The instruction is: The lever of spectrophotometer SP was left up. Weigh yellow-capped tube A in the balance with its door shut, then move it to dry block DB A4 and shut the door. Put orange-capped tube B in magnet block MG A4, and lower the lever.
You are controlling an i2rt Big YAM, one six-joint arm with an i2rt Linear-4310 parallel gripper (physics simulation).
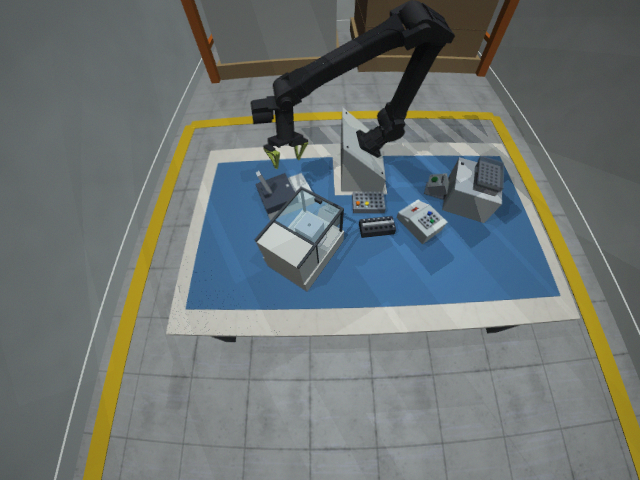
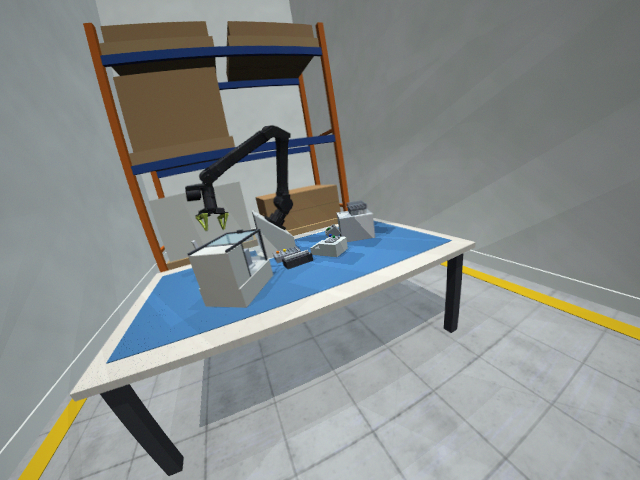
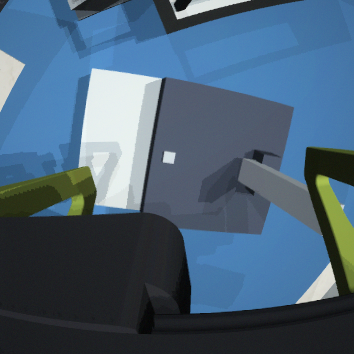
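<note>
Spectrophotometer SP (image 1: 279,197) (image 3: 215,125) is a dark grey and white block at the back left. Its grey lever (image 1: 264,183) (image 2: 194,244) (image 3: 280,192) stands up at a slant. My gripper (image 1: 287,161) (image 2: 214,228) (image 3: 197,169) is open and empty, high above it. Yellow-capped tube A (image 1: 367,203) and orange-capped tube B (image 1: 358,203) stand in the grey rack (image 1: 369,210) (image 2: 290,253). The balance (image 1: 288,246) (image 2: 214,273) is a white box with glass panels; its door's state is unclear. A black block (image 1: 377,230) (image 2: 298,259) with wells lies in front of the rack.
A white keypad device (image 1: 422,221) (image 2: 330,248) stands right of the black block. A small box with a green button (image 1: 436,184) and a white housing (image 1: 473,203) (image 2: 356,227) bearing a grey well block (image 1: 489,174) stand further right. A tall white slanted panel (image 1: 356,165) rises behind the rack.
</note>
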